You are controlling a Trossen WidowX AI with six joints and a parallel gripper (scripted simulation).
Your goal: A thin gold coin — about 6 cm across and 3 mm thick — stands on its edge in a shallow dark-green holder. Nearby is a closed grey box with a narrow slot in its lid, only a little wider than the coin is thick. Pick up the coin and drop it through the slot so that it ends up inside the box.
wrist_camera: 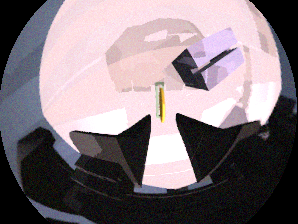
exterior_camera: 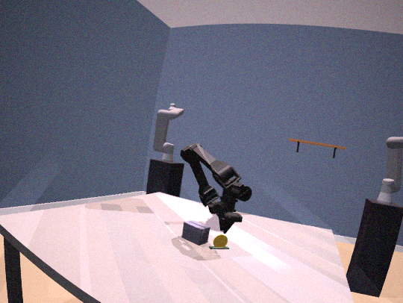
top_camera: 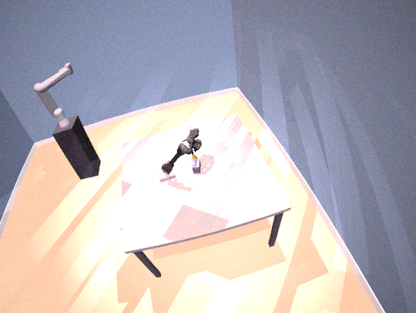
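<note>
My gripper tip is 4 cm above the gold coin.
</note>
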